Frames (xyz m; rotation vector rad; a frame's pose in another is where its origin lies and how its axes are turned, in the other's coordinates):
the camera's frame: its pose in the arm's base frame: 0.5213 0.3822 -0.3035 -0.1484 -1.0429 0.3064
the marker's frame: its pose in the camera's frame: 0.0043 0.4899 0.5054 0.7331 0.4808 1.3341
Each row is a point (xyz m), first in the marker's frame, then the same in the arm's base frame.
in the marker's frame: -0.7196 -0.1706 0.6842
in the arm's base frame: 0.1171 0.1666 0.5661
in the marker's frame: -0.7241 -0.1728 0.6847
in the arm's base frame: 0.1198 0.1626 0.5674
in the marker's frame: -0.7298 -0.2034 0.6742
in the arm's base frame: 0.1525 0.1621 0.5646
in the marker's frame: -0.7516 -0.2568 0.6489
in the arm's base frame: 0.2133 0.1496 0.5537
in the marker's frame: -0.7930 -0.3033 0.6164
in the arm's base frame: 0.2724 0.1165 0.5352
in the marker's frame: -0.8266 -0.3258 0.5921
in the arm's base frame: 0.3053 0.0870 0.5187
